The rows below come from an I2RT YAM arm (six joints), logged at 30 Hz.
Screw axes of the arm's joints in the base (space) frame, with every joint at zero. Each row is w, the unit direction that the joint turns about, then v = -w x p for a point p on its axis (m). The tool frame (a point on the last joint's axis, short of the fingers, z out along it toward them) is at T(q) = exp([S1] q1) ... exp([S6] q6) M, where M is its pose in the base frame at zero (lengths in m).
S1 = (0, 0, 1, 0, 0, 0)
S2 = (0, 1, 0, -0.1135, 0, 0.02)
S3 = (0, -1, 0, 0.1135, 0, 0.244)
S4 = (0, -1, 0, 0.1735, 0, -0.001)
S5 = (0, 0, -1, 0, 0.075, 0)
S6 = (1, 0, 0, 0, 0.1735, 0)
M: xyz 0.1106 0 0.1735 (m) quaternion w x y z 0.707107 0 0.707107 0
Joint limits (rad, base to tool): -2.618..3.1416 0..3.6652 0..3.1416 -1.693..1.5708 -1.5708..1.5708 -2.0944..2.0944
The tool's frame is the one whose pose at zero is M.
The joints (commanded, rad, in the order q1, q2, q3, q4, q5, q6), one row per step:
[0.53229, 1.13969, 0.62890, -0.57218, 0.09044, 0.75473]
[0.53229, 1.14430, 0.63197, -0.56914, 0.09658, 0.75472]
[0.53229, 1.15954, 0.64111, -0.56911, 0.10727, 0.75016]
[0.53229, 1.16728, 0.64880, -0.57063, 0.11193, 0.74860]
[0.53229, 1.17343, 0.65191, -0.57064, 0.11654, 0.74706]
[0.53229, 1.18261, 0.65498, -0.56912, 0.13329, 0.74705]
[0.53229, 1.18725, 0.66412, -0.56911, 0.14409, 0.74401]
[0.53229, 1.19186, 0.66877, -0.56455, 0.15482, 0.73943]
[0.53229, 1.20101, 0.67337, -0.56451, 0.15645, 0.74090]
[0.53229, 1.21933, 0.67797, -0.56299, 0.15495, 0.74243]
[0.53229, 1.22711, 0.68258, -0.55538, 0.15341, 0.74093]
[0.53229, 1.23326, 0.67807, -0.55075, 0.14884, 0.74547]
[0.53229, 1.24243, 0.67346, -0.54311, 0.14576, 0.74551]
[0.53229, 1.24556, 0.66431, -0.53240, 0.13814, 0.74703]
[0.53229, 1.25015, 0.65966, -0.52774, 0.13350, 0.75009]
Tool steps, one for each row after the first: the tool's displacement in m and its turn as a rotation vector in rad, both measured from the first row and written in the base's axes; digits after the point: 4 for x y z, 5 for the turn. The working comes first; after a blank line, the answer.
Tool pose at each row, in the base's axes (x y z in m, rotation vector in rad; the steps are taken from these numbers as rounded here):
[0.1774, 0.1008, 0.1892, 0.32770, 2.66215, 0.30340]
[0.1785, 0.1012, 0.1895, 0.32932, 2.65775, 0.29761]
[0.1810, 0.1022, 0.1893, 0.32635, 2.65809, 0.27955]
[0.1826, 0.1029, 0.1901, 0.32557, 2.65725, 0.27262]
[0.1835, 0.1033, 0.1898, 0.32483, 2.65771, 0.26463]
[0.1849, 0.1034, 0.1891, 0.32934, 2.65308, 0.24231]
[0.1867, 0.1041, 0.1909, 0.32809, 2.64388, 0.23270]
[0.1883, 0.1045, 0.1917, 0.32487, 2.63480, 0.22274]
[0.1896, 0.1052, 0.1912, 0.32723, 2.63768, 0.21795]
[0.1916, 0.1065, 0.1890, 0.32883, 2.64881, 0.21074]
[0.1934, 0.1076, 0.1892, 0.32645, 2.64596, 0.21540]
[0.1934, 0.1078, 0.1868, 0.33131, 2.65306, 0.21732]
[0.1939, 0.1082, 0.1840, 0.33060, 2.65997, 0.21604]
[0.1934, 0.1082, 0.1812, 0.33073, 2.66517, 0.22385]
[0.1933, 0.1083, 0.1792, 0.33372, 2.67122, 0.22647]

[0.0011, 0.0004, 0.0003, -0.00391, -0.00405, -0.00288]
[0.0036, 0.0014, 0.0001, -0.01720, -0.00430, -0.00383]
[0.0052, 0.0021, 0.0009, -0.02226, -0.00526, -0.00462]
[0.0061, 0.0025, 0.0006, -0.02803, -0.00492, -0.00537]
[0.0075, 0.0026, -0.0001, -0.04320, -0.00846, -0.01306]
[0.0093, 0.0033, 0.0017, -0.05053, -0.01755, -0.01550]
[0.0109, 0.0037, 0.0025, -0.05848, -0.02685, -0.01661]
[0.0122, 0.0044, 0.0020, -0.06138, -0.02353, -0.01852]
[0.0142, 0.0057, -0.0002, -0.06582, -0.01221, -0.01879]
[0.0160, 0.0068, 0.0000, -0.06303, -0.01553, -0.01689]
[0.0160, 0.0070, -0.0024, -0.06057, -0.00774, -0.01861]
[0.0165, 0.0074, -0.0052, -0.06134, -0.00109, -0.01707]
[0.0160, 0.0074, -0.0080, -0.05561, 0.00387, -0.01490]
[0.0159, 0.0075, -0.0100, -0.05303, 0.01028, -0.01540]

